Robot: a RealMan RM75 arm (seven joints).
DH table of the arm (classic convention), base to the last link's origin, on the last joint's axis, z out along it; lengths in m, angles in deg. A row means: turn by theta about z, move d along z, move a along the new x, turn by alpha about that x. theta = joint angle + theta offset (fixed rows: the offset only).
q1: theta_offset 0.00, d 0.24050, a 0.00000, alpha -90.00
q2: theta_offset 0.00, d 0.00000, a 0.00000, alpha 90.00
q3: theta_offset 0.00, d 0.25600, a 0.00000, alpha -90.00
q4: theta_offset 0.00, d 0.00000, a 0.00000, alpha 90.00
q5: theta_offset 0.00, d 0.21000, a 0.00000, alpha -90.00
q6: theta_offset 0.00, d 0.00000, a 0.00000, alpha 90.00
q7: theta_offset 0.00, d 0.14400, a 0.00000, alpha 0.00
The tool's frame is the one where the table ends.
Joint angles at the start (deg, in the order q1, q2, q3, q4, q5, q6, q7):
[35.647, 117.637, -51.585, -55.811, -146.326, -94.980, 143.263]
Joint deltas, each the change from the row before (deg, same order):
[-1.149, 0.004, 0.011, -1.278, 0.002, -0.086, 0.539]
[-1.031, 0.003, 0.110, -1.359, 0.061, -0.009, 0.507]
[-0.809, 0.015, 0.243, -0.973, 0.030, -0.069, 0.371]
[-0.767, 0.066, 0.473, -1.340, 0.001, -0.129, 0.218]
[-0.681, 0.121, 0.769, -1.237, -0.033, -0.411, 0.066]
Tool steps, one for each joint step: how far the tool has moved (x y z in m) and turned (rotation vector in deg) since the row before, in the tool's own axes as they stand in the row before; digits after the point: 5 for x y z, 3 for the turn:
[0.00431, -0.00348, -0.00273, 0.599, -0.498, 0.959]
[0.00308, -0.00316, -0.00331, 0.630, -0.740, 0.824]
[0.00280, -0.00266, -0.00255, 0.389, -0.565, 0.775]
[0.00178, -0.00242, -0.00385, 0.490, -0.898, 0.534]
[0.00218, -0.00206, -0.00387, 0.216, -0.795, 0.564]

